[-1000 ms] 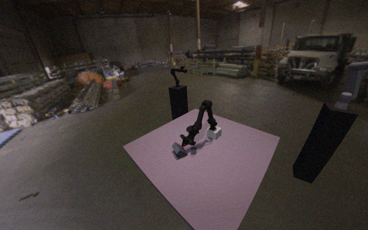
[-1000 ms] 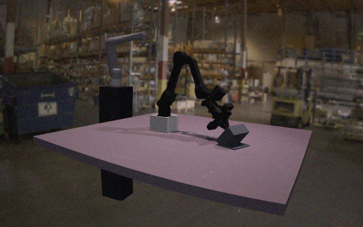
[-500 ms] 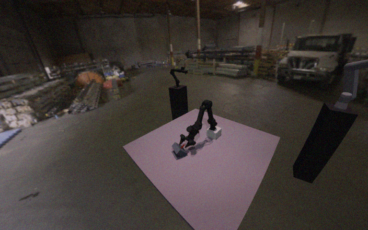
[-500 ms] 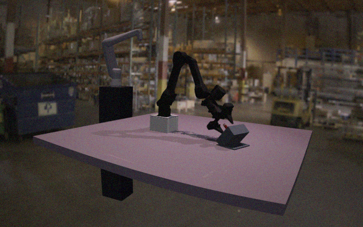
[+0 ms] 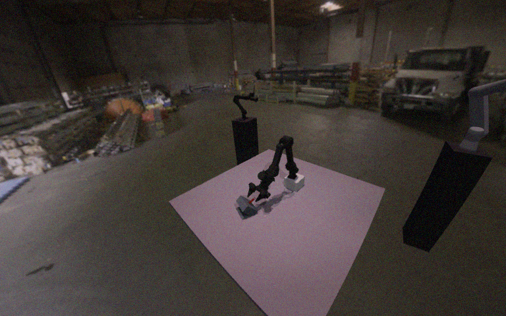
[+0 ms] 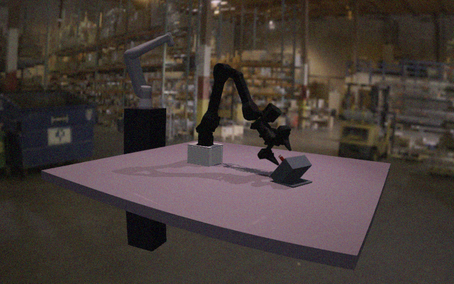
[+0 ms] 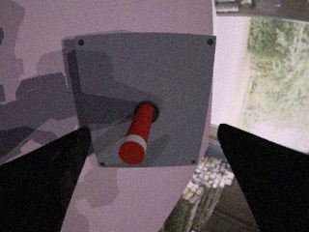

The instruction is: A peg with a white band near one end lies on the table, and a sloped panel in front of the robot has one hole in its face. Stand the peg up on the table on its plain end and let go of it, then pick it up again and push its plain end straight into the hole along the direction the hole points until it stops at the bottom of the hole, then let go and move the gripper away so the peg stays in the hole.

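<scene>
My gripper tip is 10 mm past the red peg and 10 mm above it. Also, from my gripper tip: sloped panel 40 mm ahead, 20 mm to the right, 40 mm below.
</scene>
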